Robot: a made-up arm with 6 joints.
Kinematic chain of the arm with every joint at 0, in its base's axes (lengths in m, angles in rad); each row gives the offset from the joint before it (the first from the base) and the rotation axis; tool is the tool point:
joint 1: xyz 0 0 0.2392 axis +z
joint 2: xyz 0 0.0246 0 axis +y
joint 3: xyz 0 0 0.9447 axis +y
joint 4: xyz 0 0 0.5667 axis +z
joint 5: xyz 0 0 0 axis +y
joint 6: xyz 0 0 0.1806 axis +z
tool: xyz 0 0 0
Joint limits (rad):
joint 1: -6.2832..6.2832
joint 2: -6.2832..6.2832
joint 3: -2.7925..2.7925
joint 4: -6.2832..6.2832
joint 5: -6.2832..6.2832
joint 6: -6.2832..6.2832
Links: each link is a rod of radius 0.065 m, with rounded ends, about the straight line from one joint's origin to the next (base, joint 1, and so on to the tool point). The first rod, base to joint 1, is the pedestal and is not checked.
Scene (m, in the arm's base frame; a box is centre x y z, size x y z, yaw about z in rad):
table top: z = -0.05
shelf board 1: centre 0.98 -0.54 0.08 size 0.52 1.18 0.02 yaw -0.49
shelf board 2: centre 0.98 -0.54 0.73 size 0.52 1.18 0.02 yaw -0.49
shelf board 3: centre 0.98 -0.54 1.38 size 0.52 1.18 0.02 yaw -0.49
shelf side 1: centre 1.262 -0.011 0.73 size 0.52 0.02 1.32 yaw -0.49
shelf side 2: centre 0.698 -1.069 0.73 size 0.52 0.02 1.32 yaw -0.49
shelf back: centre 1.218 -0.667 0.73 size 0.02 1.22 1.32 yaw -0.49
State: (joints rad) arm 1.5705 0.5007 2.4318 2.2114 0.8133 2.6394
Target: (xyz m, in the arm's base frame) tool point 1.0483 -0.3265 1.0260
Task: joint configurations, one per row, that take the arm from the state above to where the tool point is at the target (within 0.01 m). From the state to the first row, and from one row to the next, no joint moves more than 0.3 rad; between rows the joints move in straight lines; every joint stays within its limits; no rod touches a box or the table.
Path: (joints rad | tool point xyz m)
1: 1.3307 0.2940 2.4053 2.2165 0.6951 2.4597 | 0.0382 0.6481 0.5356
2: 1.0909 0.0873 2.3787 2.2216 0.5769 2.2801 | 0.1755 0.5602 0.6573
3: 0.8511 -0.1193 2.3522 2.2267 0.4587 2.1004 | 0.2583 0.4281 0.7677
4: 0.6112 -0.3260 2.3256 2.2318 0.3405 1.9208 | 0.2723 0.2790 0.8614
5: 0.3714 -0.5327 2.2991 2.2369 0.2223 1.7411 | 0.2161 0.1442 0.9328
6: 0.1812 -0.2941 2.0703 2.2978 0.3412 1.9657 | 0.4357 0.1507 1.0324
7: -0.0090 -0.0555 1.8416 2.3586 0.4600 2.1903 | 0.6721 0.0751 1.0823
8: -0.1992 0.1831 1.6128 2.4194 0.5789 2.4148 | 0.8885 -0.0876 1.0801
9: -0.3894 0.4218 1.3840 2.4802 0.6977 2.6394 | 1.0483 -0.3266 1.0260

